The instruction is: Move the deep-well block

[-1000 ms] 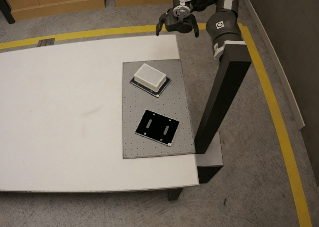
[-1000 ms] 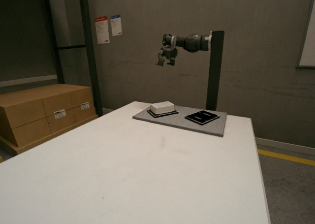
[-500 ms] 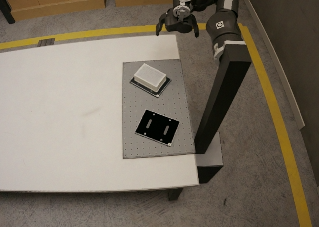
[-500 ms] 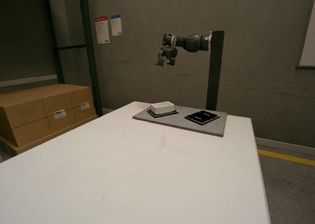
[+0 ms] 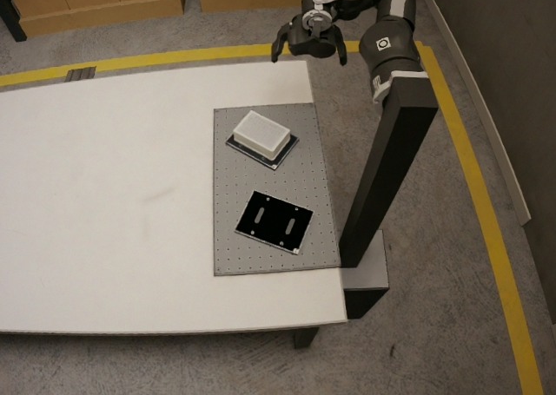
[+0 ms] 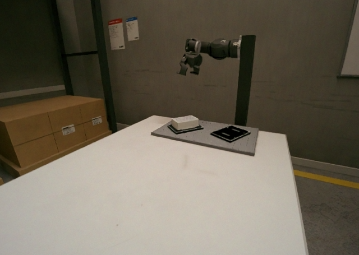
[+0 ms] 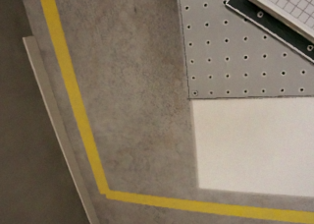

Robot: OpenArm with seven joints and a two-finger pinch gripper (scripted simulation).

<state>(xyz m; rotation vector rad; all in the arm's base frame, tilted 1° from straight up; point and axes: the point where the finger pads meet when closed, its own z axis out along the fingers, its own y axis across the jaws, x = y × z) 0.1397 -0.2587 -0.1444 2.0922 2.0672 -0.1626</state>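
The white deep-well block is 11 cm ahead of my hand, 5 cm to the left of it and 24 cm below it. From my hand the other things lie so: nest (8 cm ahead, 29 cm to the left, 26 cm below).
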